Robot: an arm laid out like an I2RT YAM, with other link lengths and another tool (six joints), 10 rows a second.
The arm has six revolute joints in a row. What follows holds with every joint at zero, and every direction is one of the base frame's. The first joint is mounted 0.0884 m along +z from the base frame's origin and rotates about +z. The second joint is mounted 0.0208 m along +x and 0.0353 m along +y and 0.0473 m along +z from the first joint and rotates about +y. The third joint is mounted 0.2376 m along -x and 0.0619 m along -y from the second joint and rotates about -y. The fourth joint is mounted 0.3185 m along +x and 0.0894 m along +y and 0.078 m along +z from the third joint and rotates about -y. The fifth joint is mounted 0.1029 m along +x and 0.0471 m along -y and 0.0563 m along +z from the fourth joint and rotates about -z. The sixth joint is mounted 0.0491 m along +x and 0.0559 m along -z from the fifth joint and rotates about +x. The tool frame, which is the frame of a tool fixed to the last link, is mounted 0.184 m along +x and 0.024 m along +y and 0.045 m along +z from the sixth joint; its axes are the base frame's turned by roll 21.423, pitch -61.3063 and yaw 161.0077 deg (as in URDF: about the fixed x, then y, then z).
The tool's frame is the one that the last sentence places.
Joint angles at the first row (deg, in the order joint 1, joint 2, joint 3, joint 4, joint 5, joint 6):
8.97 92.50 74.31 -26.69 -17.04 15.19
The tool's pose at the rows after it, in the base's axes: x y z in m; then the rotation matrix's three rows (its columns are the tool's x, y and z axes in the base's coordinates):
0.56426 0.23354 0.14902; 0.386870 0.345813 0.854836; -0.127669 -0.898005 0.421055; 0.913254 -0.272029 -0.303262
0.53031 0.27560 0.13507; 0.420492 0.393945 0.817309; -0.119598 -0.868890 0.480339; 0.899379 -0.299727 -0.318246
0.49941 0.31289 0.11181; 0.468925 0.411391 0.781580; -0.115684 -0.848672 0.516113; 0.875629 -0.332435 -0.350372
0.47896 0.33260 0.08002; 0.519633 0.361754 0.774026; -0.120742 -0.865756 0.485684; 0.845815 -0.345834 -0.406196
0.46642 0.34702 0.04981; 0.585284 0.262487 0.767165; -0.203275 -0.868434 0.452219; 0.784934 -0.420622 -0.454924
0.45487 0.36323 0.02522; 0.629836 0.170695 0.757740; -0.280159 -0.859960 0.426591; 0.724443 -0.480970 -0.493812
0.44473 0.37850 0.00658; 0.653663 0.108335 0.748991; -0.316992 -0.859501 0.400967; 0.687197 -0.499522 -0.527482
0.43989 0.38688 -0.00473; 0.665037 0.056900 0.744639; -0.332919 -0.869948 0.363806; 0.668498 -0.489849 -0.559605
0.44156 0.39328 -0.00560; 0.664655 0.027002 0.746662; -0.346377 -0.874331 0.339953; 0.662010 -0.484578 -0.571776
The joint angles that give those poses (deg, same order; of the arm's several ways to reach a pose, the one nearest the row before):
13.92 88.45 69.70 -26.75 -16.23 16.15
18.78 86.04 65.45 -25.59 -16.48 18.16
23.76 85.60 62.17 -24.13 -15.91 21.57
28.21 86.74 59.99 -23.04 -12.43 27.09
30.95 89.11 58.23 -20.29 -12.11 35.96
33.69 91.73 57.22 -17.29 -11.90 44.21
36.52 94.49 57.74 -15.93 -10.50 49.92
38.61 96.96 59.77 -16.98 -8.38 53.80
39.73 98.71 62.12 -18.10 -6.98 56.08

